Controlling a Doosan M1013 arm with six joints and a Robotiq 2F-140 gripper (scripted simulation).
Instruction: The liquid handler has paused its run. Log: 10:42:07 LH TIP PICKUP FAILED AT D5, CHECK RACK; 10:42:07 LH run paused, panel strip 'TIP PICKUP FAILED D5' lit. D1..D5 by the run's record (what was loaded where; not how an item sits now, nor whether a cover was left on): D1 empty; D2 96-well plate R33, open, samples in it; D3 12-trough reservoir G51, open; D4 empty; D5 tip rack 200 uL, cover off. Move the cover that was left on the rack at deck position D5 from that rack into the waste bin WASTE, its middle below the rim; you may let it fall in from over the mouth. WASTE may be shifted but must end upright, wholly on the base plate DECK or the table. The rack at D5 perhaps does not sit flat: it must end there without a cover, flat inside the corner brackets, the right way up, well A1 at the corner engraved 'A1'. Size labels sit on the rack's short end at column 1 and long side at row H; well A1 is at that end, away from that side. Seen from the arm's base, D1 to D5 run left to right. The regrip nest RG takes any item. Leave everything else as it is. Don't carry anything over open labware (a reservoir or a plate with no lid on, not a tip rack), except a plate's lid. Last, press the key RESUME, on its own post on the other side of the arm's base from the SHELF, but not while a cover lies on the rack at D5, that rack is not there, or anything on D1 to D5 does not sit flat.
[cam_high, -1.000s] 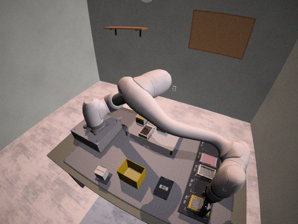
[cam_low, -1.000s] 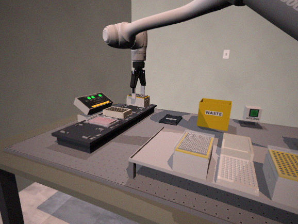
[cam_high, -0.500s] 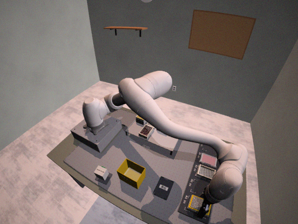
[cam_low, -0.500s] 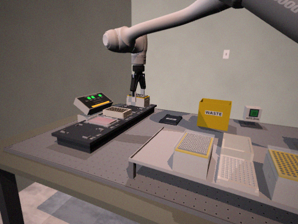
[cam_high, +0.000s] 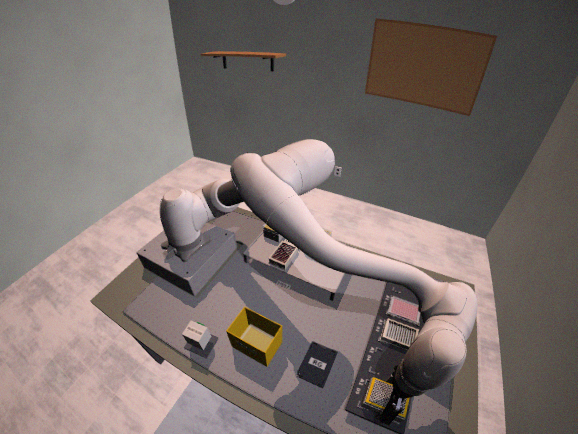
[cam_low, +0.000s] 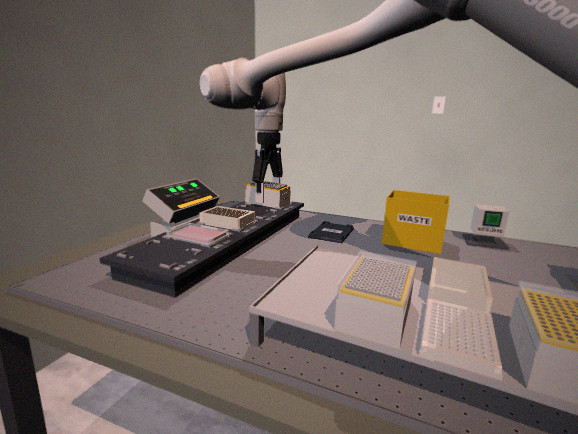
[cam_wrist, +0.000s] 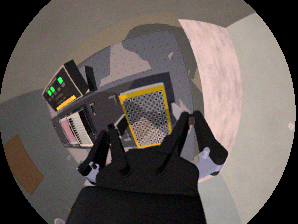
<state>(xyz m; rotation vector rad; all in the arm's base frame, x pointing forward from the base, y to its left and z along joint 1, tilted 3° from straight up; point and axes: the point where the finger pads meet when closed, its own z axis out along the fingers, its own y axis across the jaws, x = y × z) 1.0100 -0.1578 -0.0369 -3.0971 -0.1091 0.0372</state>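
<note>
The tip rack is 1 cm behind my hand, 1 cm to the right of it and 1 cm above it. Also, from my hand: pink plate 3 cm behind, 37 cm to the left, 3 cm below; regrip nest 25 cm behind, 3 cm to the left, 8 cm below; reservoir 2 cm behind, 25 cm to the left, 3 cm below.
</note>
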